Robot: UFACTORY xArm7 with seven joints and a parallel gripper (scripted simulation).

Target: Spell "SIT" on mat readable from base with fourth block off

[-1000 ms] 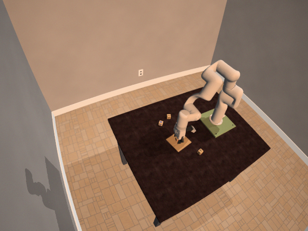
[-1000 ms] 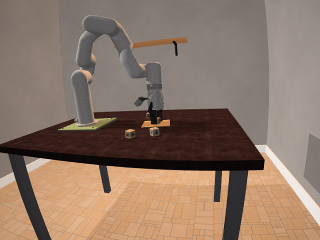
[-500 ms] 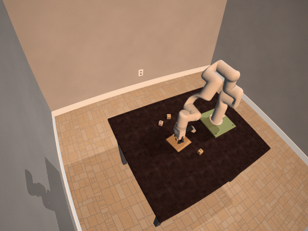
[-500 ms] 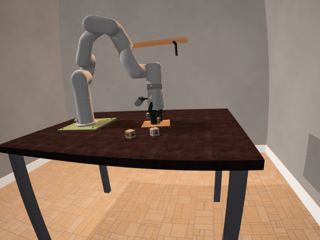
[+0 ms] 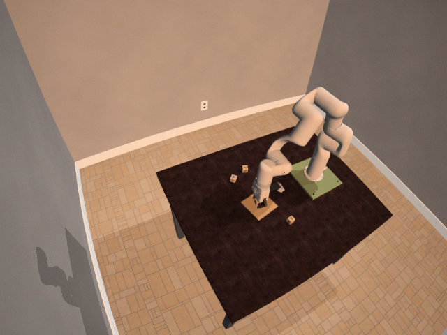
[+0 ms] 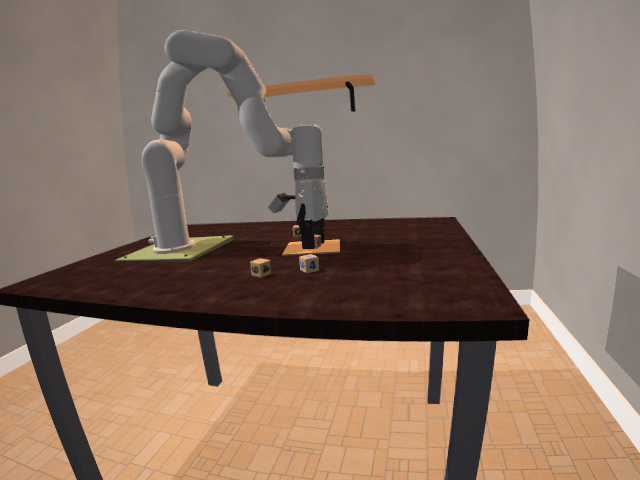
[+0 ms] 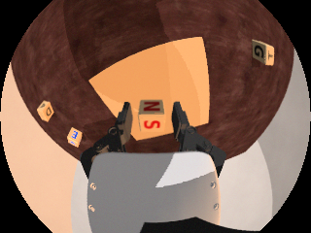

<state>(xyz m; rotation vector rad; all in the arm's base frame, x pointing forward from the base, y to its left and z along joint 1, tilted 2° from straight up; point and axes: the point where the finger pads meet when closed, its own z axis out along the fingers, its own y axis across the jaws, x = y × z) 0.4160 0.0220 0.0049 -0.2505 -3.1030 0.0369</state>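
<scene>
My hand is 1 cm past the tan mat, 1 cm to the right of it and 2 cm above it.
</scene>
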